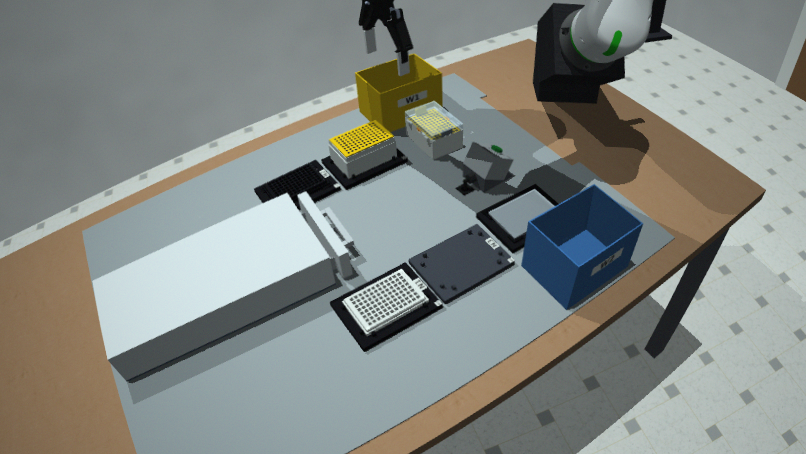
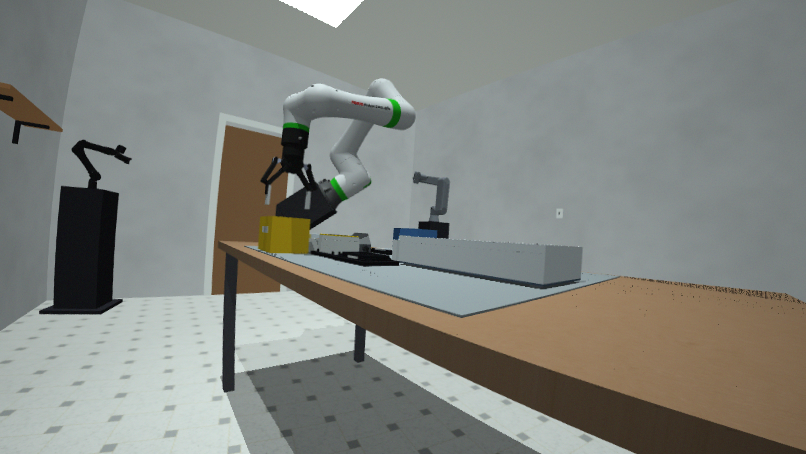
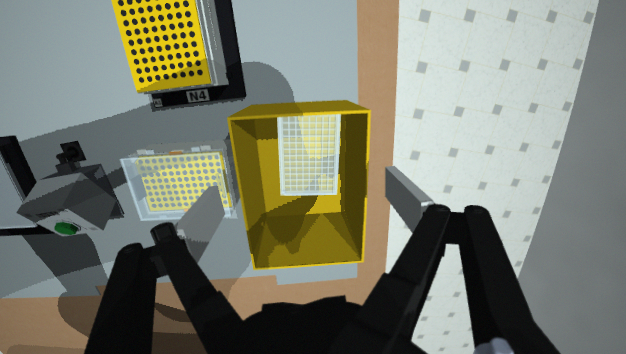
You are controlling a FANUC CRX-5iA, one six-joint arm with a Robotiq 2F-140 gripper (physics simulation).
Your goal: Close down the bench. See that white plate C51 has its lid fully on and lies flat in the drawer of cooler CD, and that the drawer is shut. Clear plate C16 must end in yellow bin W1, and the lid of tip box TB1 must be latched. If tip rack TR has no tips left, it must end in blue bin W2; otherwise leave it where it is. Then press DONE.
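Frame: origin at the arm's base, x back, y right, z up, level; centimetres.
Where they show: gripper, between the fingertips: (image 1: 387, 62) (image 2: 287, 206) (image 3: 303, 191); arm's base, origin of its link: (image 2: 326, 197).
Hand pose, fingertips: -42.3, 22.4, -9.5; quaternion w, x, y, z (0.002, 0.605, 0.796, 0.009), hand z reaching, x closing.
Things, the pixels of their top centre, and the offset from my fingertips, as dx, dy, dz. "*": a spot on its surface instead.
- yellow bin W1, centre of its top: (image 3: 304, 200) (image 1: 398, 72) (image 2: 284, 217) +2.8, +0.7, -3.9
- Clear plate C16, centre of its top: (image 3: 309, 155) +0.9, +1.3, -13.8
- Tip box TB1, a spot on its surface: (image 3: 180, 182) * +5.2, -14.1, -8.9
- Yellow tip rack TR, centre of its top: (image 3: 157, 23) (image 1: 361, 137) (image 2: 338, 234) -11.7, -16.1, -8.6
- white welled plate, centre of its top: (image 1: 384, 298) -19.3, -57.0, -13.2
- green DONE button, centre of its top: (image 3: 60, 231) (image 1: 496, 146) +14.6, -30.6, -8.4
- Blue bin W2, centre of its top: (image 1: 587, 222) (image 2: 415, 229) +17.6, -61.6, -3.9
- dark pegged nest, centre of its top: (image 1: 462, 256) -2.8, -52.6, -13.7
- black frame, centre of its top: (image 1: 525, 211) +14.0, -46.2, -13.9
- black gridded piece, centre of its top: (image 1: 294, 182) (image 2: 365, 253) -28.6, -19.8, -13.2
My gripper (image 1: 386, 54) (image 2: 287, 198) (image 3: 303, 191) is open above yellow bin W1 (image 1: 377, 107) (image 2: 293, 236) (image 3: 354, 200). Clear plate C16 (image 3: 309, 155) lies inside the bin, against one end wall. Tip box TB1 (image 1: 433, 135) (image 3: 180, 182) stands beside the bin under its clear lid; the latch state is unclear. Yellow tip rack TR (image 1: 360, 139) (image 3: 162, 45) on nest N4 shows dark holes and no visible tips. Cooler CD (image 1: 208, 270) (image 2: 479, 259) has its drawer front close to the body; its inside is hidden. A white welled plate (image 1: 386, 298) sits on a nest; its name is unreadable. The green DONE button (image 1: 496, 148) (image 3: 65, 228) tops a grey box.
Blue bin W2 (image 1: 555, 265) (image 2: 414, 232) stands near the table edge. Between it and the white plate is a dark pegged nest (image 1: 462, 262). A pale panel in a black frame (image 1: 521, 214) lies behind it. A black gridded piece (image 1: 296, 181) lies beside the cooler.
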